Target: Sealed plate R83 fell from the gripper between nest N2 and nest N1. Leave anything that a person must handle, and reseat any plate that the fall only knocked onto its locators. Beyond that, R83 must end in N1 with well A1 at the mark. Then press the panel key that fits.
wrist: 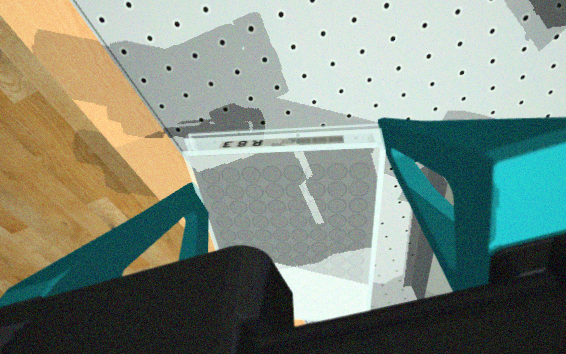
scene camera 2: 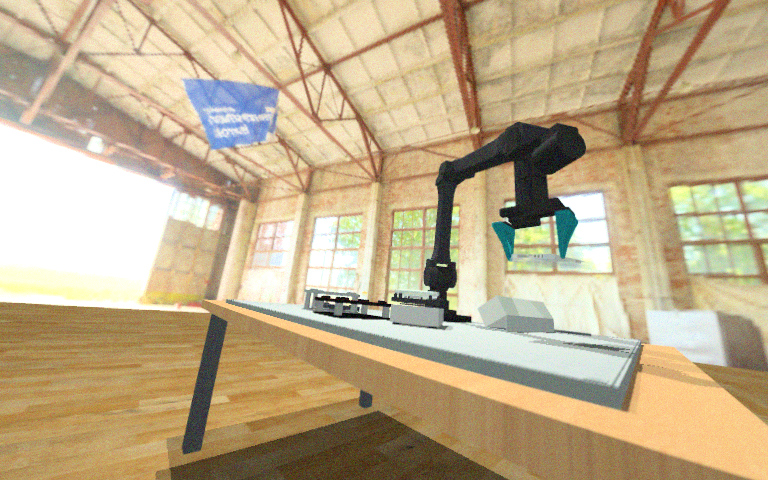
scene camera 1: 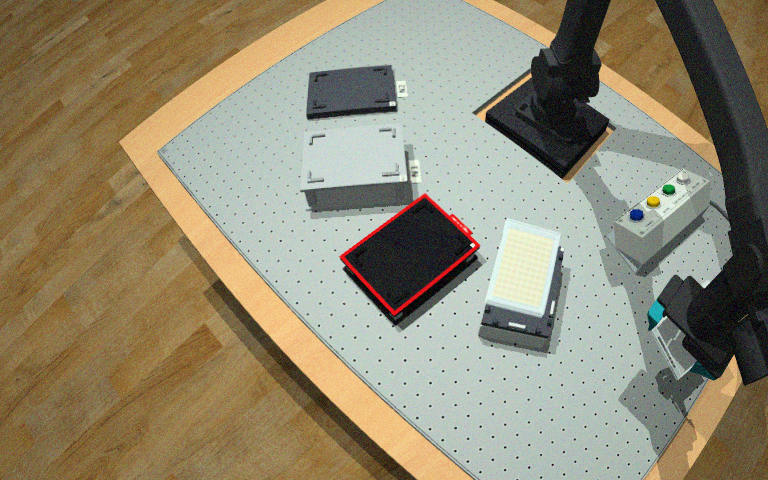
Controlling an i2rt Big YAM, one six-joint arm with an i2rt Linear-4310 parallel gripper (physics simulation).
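Places are measured from the arm's base along level axes (x back, y right, z up), in centimetres.
Pixels of known places: gripper, fingertip midpoint: point(wrist: 285, 164) point(scene camera 2: 534, 259) point(scene camera 1: 671, 347); arm's base at its link origin: point(scene camera 1: 551, 119).
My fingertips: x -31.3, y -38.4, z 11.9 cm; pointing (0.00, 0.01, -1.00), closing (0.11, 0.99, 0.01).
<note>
Ahead of a thing's pixels: the offset from my fingertips to its top centre.
My gripper point(scene camera 1: 677, 344) point(scene camera 2: 536, 258) point(wrist: 285, 164) is shut on clear sealed plate R83 @[dx +4.5, dy -1.7, dz +1.8 cm] point(scene camera 1: 669, 349) point(scene camera 2: 546, 259) point(wrist: 285, 200), held by two opposite sides high above the table's right end. The R83 label faces up along one edge in the wrist view; well A1 cannot be made out. Light grey nest N1 @[dx -0.7, dy +57.4, dz -7.5 cm] point(scene camera 1: 353, 158) bears no plate and has corner locators and a small pale mark at its lower right corner. Dark nest N2 @[dx +13.2, dy +72.1, dz -11.8 cm] point(scene camera 1: 351, 91) behind it bears no plate. The key panel @[dx +26.8, dy +10.5, dz -5.7 cm] point(scene camera 1: 661, 229) point(scene camera 2: 515, 314) has blue @[dx +20.3, dy +14.8, dz -6.6 cm] point(scene camera 1: 636, 214), yellow @[dx +25.1, dy +13.3, dz -6.6 cm] point(scene camera 1: 653, 200), green @[dx +29.9, dy +11.9, dz -6.6 cm] point(scene camera 1: 668, 189) and white @[dx +34.7, dy +10.4, dz -6.6 cm] point(scene camera 1: 683, 177) keys; their lettering is unreadable.
A red-outlined black nest @[dx -7.2, dy +40.0, dz -9.5 cm] point(scene camera 1: 407, 257) stands turned in front of N1. Right of it, a plate with cream wells @[dx -0.1, dy +25.0, dz -5.8 cm] point(scene camera 1: 523, 268) lies over a dark nest on a grey base @[dx -1.4, dy +23.7, dz -10.1 cm] point(scene camera 1: 515, 338) point(scene camera 2: 417, 314), leaving its front strip bare. The arm's base point(scene camera 1: 546, 127) stands behind.
</note>
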